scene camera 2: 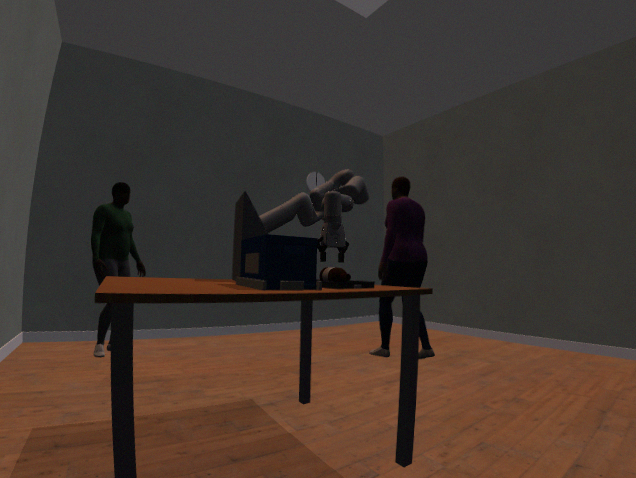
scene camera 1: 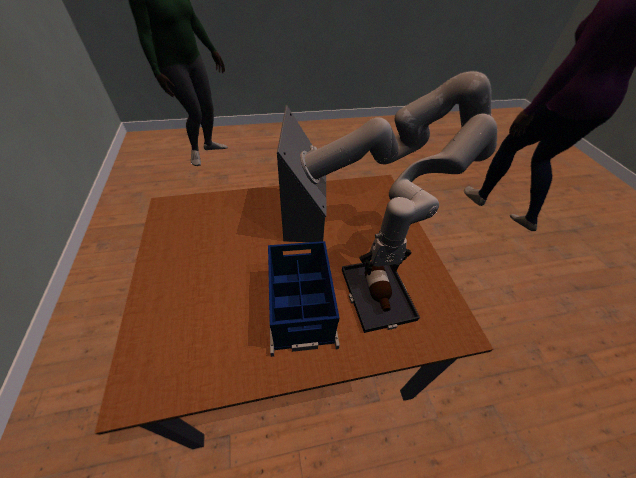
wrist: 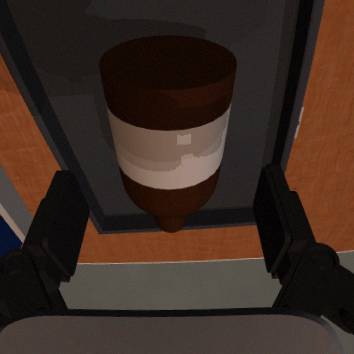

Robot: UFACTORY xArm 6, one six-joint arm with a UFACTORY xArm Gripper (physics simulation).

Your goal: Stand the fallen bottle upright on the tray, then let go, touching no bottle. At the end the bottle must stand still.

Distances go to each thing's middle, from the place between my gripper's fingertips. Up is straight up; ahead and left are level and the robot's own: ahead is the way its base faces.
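Brown bottle (scene camera 1: 380, 289): my hand is 4 cm short of it and 6 cm above it.
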